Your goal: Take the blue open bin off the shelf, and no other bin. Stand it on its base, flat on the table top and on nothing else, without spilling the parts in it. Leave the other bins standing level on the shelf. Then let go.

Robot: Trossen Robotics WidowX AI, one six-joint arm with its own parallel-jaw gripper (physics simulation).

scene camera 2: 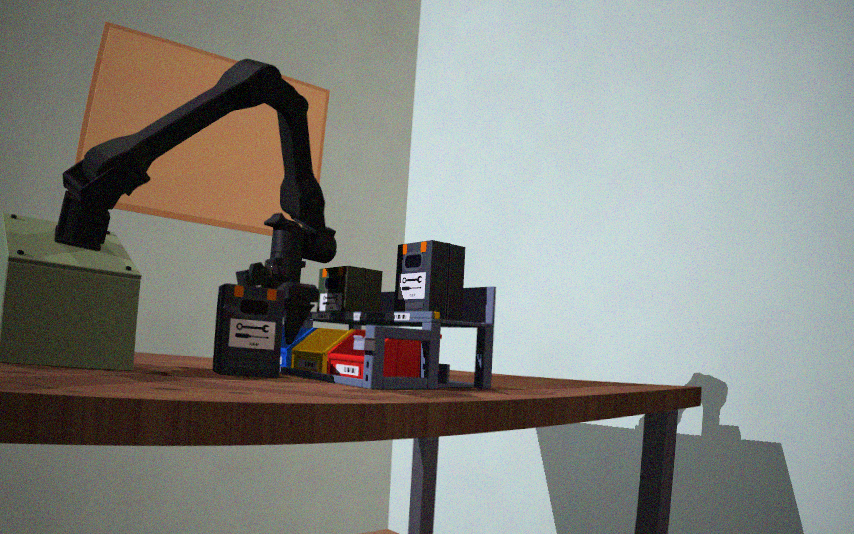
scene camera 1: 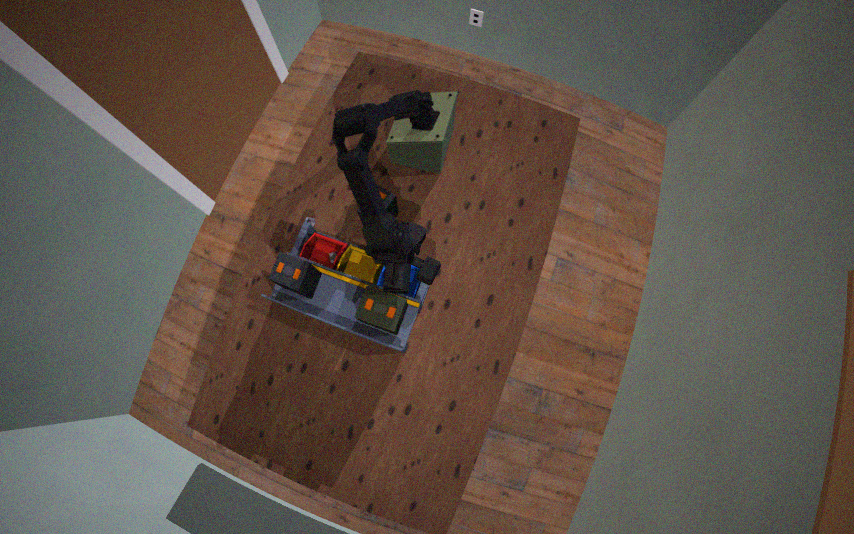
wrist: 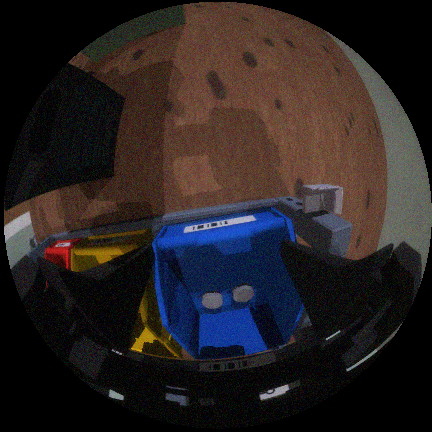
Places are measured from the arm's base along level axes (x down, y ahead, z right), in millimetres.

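Pixels of known places: gripper, fingertip midpoint: [wrist: 217, 249]; arm's base, link origin: [scene camera 2: 77, 239] [scene camera 1: 426, 120].
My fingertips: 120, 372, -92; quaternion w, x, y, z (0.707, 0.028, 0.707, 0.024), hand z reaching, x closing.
Note:
Ahead of a thing's pixels: the offset from my fingertips to its top centre, as dx, dy, dz. "pt": to the spot under its first point.
The blue open bin {-32, +58, -9} [scene camera 1: 413, 287] [scene camera 2: 284, 358] [wrist: 230, 325] sits at one end of the lower level of the grey shelf [scene camera 1: 403, 344] [scene camera 2: 484, 358] [wrist: 185, 214]. Two pale round parts {pt +30, +85, +11} [wrist: 212, 300] {pt +30, +78, -24} [wrist: 243, 293] lie in it. The yellow bin {-32, +66, +107} [scene camera 1: 358, 264] [scene camera 2: 314, 353] [wrist: 107, 256] is beside it, and the red bin {-32, +73, +219} [scene camera 1: 322, 250] [scene camera 2: 403, 357] [wrist: 59, 255] is beyond the yellow one. My gripper [scene camera 1: 412, 275] [wrist: 217, 249] is open with nothing between its fingers. It points down at the blue bin, its fingertips near the bin's two side walls. Contact and exact fingertip height are unclear.
A black box {-83, -110, +123} [scene camera 2: 245, 336] [wrist: 75, 130] stands on the table in front of the shelf. A black box {-175, +150, +221} [scene camera 1: 294, 275] [scene camera 2: 431, 277] and a dark olive box {-150, +142, -10} [scene camera 1: 381, 308] [scene camera 2: 358, 289] stand on the shelf's upper level, the olive one close by my gripper. The arm's green pedestal [scene camera 1: 415, 154] [scene camera 2: 69, 314] is farther back.

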